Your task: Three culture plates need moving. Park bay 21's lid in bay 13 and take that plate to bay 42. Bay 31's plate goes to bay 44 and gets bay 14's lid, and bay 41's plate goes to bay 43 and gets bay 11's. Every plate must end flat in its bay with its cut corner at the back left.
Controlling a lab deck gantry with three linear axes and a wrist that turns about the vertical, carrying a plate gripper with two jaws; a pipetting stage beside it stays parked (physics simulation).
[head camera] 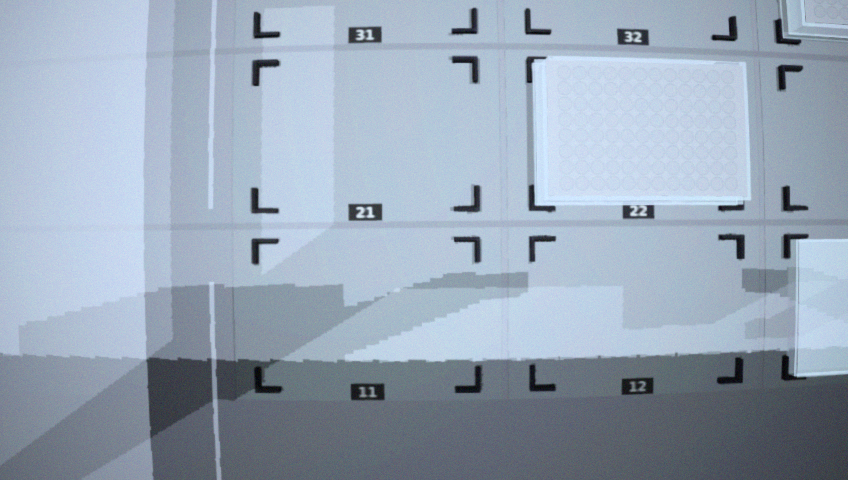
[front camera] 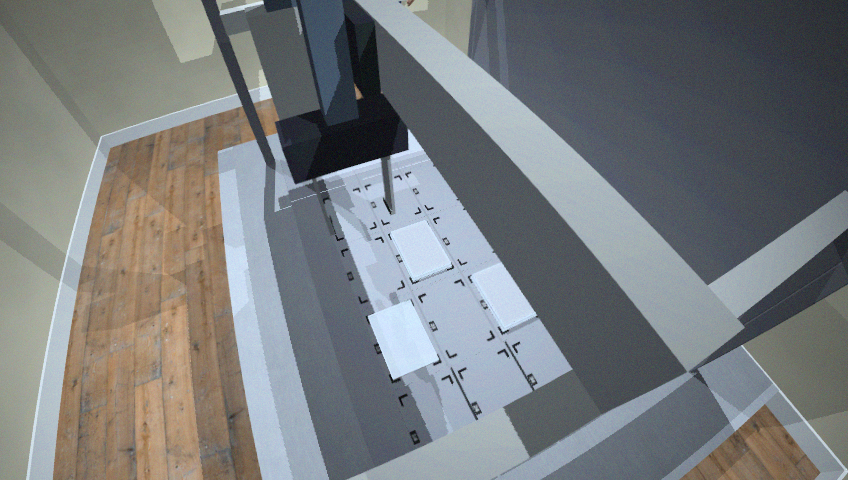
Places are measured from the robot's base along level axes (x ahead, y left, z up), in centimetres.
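Where they show: gripper, between the fingertips: (front camera: 360, 217); robot's base, origin of its link: (head camera: 262, 386) (front camera: 324, 200).
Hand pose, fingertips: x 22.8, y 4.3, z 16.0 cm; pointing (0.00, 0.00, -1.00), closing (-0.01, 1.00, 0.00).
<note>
Each offset is from my fingertips to the top centre of the thing.
My gripper (front camera: 361, 223) hangs open and empty at the deck's far end, its two jaws wide apart above the first-column bays; its jaws do not show in the head view. Bays 11, 21 and 31 hold no plate or lid in the head view. A thin, clear pale lid {dx +16.4, dy +0.0, dz -15.2 cm} (front camera: 403, 339) (head camera: 824, 309) lies flat in the bay right of bay 12, cut off by the head view's edge. Bay 14 shows no lid in the front view. The bays of the fourth row are hidden behind a beam in the front view and outside the head view.
A pale plate with many wells {dx +0.0, dy +10.7, dz -14.5 cm} (front camera: 422, 249) (head camera: 642, 127) lies flat in bay 22. Another pale plate {dx +16.4, dy +21.4, dz -14.5 cm} (front camera: 502, 297) (head camera: 827, 17) lies in the bay right of bay 32. The large gantry beam (front camera: 535, 178) crosses the front view and hides the deck's right side.
</note>
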